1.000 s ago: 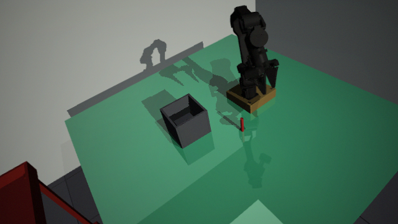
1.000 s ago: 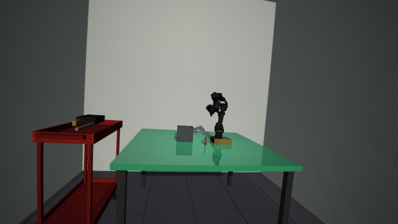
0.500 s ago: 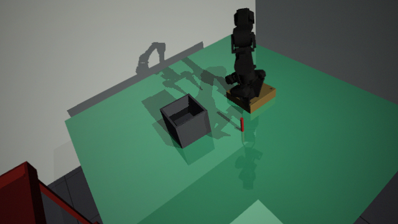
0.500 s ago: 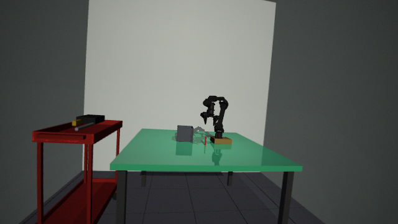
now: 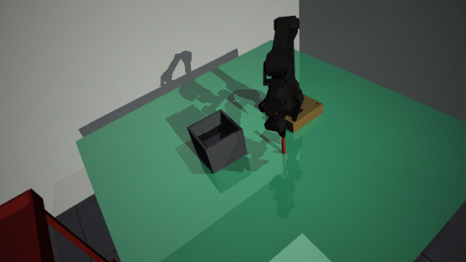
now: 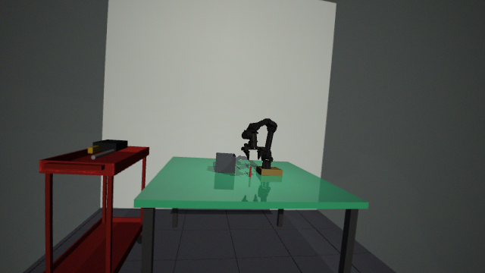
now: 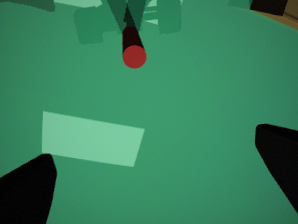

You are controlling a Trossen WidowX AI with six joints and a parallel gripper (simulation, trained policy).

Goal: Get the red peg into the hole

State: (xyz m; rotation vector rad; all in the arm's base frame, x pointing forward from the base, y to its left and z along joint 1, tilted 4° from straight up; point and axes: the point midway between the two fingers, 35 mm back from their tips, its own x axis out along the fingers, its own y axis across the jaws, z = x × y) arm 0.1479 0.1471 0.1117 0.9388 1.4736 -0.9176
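The red peg lies 10 mm ahead of my gripper tip, 20 mm to the right of it and 100 mm below it. The rest, counted from my gripper tip: dark plate (200 mm ahead, 200 mm to the right, 90 mm below).
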